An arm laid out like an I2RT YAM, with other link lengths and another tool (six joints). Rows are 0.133 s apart.
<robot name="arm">
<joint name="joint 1" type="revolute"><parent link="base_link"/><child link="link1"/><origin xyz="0 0 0.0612" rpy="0 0 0"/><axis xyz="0 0 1"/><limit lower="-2.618" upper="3.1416"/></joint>
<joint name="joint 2" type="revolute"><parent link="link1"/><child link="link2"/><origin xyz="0.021 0.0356 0.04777" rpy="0 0 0"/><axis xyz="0 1 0"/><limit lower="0" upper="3.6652"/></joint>
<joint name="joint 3" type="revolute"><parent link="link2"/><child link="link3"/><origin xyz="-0.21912 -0.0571 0" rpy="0 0 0"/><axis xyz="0 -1 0"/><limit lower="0" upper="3.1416"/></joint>
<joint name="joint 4" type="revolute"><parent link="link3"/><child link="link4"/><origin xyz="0.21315 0.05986 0.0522" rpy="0 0 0"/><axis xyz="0 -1 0"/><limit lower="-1.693" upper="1.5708"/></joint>
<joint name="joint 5" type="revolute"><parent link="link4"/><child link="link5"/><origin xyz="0.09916 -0.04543 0.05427" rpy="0 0 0"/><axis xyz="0 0 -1"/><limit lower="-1.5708" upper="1.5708"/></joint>
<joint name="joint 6" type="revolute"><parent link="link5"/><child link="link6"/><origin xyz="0.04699 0 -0.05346" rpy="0 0 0"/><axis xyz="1 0 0"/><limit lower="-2.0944" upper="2.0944"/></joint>
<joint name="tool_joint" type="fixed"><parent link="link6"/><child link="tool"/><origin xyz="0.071 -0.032 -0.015" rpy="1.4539 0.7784 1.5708"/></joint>
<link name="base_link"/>
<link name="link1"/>
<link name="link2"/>
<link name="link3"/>
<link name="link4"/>
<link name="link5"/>
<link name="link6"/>
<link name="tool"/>
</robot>
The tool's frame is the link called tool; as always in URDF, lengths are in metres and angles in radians.
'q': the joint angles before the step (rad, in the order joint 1, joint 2, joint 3, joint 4, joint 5, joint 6). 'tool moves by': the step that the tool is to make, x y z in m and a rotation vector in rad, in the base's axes. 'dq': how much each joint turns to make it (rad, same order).
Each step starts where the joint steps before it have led.
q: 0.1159 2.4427 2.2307 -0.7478 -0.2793 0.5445
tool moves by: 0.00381 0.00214 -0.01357 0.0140 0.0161 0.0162
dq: -0.0017 0.0526 0.0377 -0.0013 -0.0231 -0.0061
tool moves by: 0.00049 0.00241 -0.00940 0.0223 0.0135 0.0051
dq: -0.0012 0.0214 -0.0020 0.0151 -0.0232 0.0083
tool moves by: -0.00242 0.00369 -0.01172 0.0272 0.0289 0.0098
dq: 0.0002 0.0252 -0.0004 0.0029 -0.0307 0.0089
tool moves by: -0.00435 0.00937 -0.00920 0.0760 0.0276 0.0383
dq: -0.0012 0.0137 -0.0202 0.0184 -0.0876 0.0086
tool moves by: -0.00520 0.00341 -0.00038 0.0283 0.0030 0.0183
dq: 0.0003 -0.0290 -0.0593 0.0302 -0.0337 -0.0006
